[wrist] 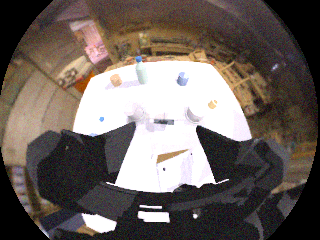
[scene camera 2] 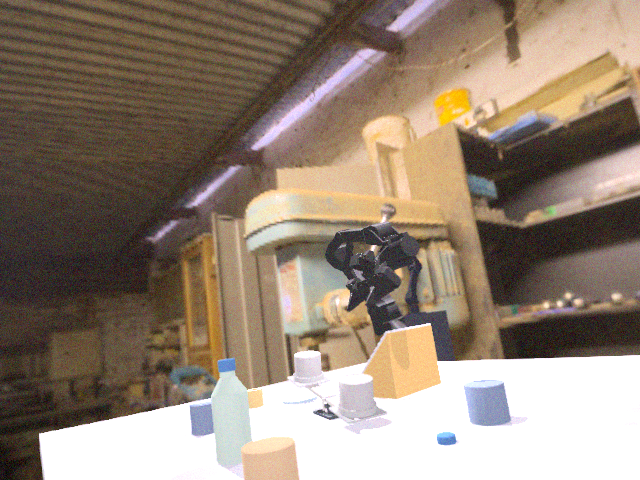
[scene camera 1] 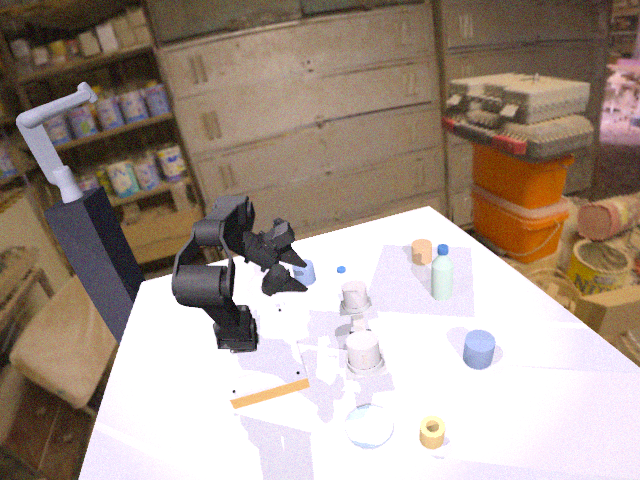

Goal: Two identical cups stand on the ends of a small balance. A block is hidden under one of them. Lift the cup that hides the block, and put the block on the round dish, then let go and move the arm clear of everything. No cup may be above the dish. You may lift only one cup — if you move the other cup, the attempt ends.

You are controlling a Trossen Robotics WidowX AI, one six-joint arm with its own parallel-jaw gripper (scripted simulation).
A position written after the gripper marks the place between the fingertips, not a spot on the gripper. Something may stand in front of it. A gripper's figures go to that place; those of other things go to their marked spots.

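A pale green bottle (scene camera 2: 230,408) stands 0.73 m from the lens, while the gripper (scene camera 2: 357,308) is 1.01 m from the lens. The bottle is thus nearer to the lens than the gripper.
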